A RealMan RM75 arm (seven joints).
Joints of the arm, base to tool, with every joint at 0 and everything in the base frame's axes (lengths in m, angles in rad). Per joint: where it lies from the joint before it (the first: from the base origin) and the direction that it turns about. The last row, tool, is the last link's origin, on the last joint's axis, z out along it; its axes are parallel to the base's.
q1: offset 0 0 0.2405 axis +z
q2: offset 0 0 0 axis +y
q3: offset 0 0 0.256 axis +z
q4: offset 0 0 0 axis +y
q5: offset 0 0 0.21 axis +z
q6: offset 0 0 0 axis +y
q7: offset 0 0 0.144 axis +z
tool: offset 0 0 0
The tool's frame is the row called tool.
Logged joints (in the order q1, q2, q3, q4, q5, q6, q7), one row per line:
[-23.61 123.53 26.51 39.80 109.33 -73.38 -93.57]
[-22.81 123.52 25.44 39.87 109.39 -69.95 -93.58]
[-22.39 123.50 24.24 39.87 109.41 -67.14 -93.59]
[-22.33 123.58 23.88 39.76 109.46 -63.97 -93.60]
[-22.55 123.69 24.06 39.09 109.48 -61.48 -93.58]
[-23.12 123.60 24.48 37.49 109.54 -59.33 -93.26]
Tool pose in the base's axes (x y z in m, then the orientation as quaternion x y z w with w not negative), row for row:
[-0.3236 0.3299 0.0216 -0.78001 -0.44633 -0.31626 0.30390]
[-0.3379 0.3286 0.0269 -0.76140 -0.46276 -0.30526 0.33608]
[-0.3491 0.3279 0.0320 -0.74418 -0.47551 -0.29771 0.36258]
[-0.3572 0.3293 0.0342 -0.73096 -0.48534 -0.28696 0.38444]
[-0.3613 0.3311 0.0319 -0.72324 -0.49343 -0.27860 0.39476]
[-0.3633 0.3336 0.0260 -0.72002 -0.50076 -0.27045 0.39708]
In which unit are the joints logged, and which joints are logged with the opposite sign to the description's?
The joints are logged in degrees. Opposite sign: q2, q6.
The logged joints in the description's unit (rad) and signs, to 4 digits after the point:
[-0.4121 -2.1560 0.4627 0.6946 1.9082 1.2807 -1.6331]
[-0.3981 -2.1558 0.4440 0.6959 1.9092 1.2209 -1.6333]
[-0.3908 -2.1555 0.4231 0.6959 1.9096 1.1718 -1.6335]
[-0.3897 -2.1569 0.4168 0.6939 1.9104 1.1165 -1.6336]
[-0.3936 -2.1588 0.4199 0.6822 1.9108 1.0730 -1.6333]
[-0.4035 -2.1572 0.4273 0.6543 1.9118 1.0355 -1.6277]

